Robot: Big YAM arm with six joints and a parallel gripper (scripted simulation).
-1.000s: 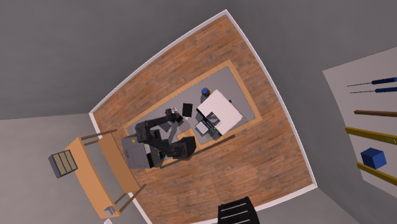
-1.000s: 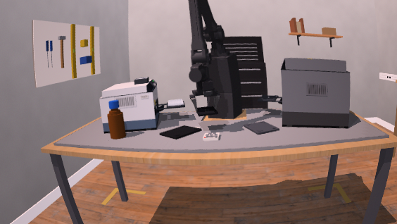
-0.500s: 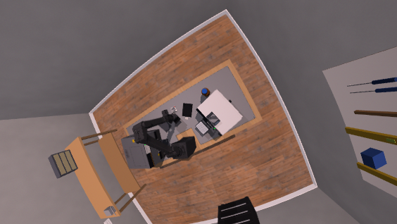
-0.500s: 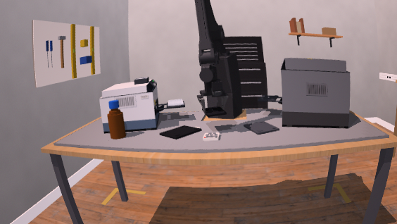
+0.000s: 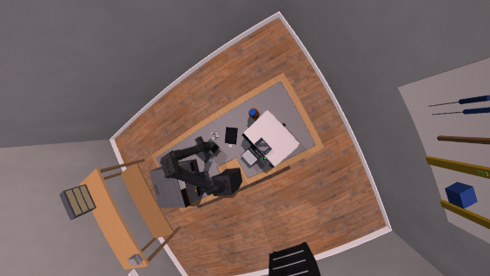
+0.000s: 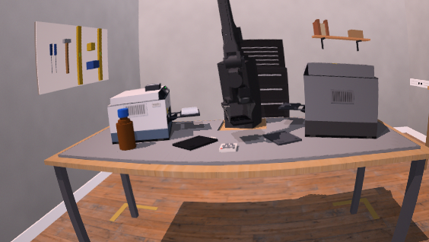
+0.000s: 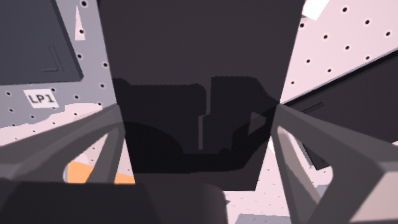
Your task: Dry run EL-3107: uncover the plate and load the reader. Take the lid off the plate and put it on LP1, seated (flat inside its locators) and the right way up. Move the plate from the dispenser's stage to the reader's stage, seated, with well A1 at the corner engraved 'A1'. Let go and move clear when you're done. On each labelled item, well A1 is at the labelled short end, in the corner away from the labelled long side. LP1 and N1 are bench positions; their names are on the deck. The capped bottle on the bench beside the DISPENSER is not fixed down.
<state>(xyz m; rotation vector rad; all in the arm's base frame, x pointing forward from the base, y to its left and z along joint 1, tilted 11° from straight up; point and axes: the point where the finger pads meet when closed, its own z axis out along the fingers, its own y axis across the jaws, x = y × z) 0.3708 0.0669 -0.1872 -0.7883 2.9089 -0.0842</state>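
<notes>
The LP1 pad lies 18 cm to the left of my hand, 10 cm below it and 5 cm behind it. Also, from my hand: lid: right at my hand; flat black pad: 19 cm to the right, 10 cm below, 4 cm ahead; LP1 label: 14 cm behind, 12 cm to the left, 10 cm below.
</notes>
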